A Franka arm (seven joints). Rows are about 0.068 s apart.
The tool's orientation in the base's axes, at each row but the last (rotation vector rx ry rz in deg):
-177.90, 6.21, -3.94
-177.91, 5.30, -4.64
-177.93, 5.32, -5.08
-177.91, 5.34, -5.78
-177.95, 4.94, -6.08
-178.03, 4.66, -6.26
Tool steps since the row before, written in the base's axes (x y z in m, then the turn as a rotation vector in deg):
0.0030, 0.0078, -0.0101, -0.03, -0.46, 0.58
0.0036, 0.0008, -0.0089, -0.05, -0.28, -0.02
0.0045, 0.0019, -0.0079, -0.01, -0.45, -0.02
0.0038, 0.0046, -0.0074, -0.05, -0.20, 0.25
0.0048, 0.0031, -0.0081, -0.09, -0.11, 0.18
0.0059, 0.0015, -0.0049, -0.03, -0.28, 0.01
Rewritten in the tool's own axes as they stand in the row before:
0.0020, -0.0076, 0.0105, 0.03, 0.44, -0.60
0.0031, -0.0007, 0.0091, -0.03, 0.28, 0.01
0.0039, -0.0019, 0.0082, 0.02, 0.45, 0.01
0.0030, -0.0046, 0.0078, -0.02, 0.19, -0.26
0.0041, -0.0031, 0.0085, -0.07, 0.11, -0.19
0.0055, -0.0016, 0.0053, -0.01, 0.28, -0.02

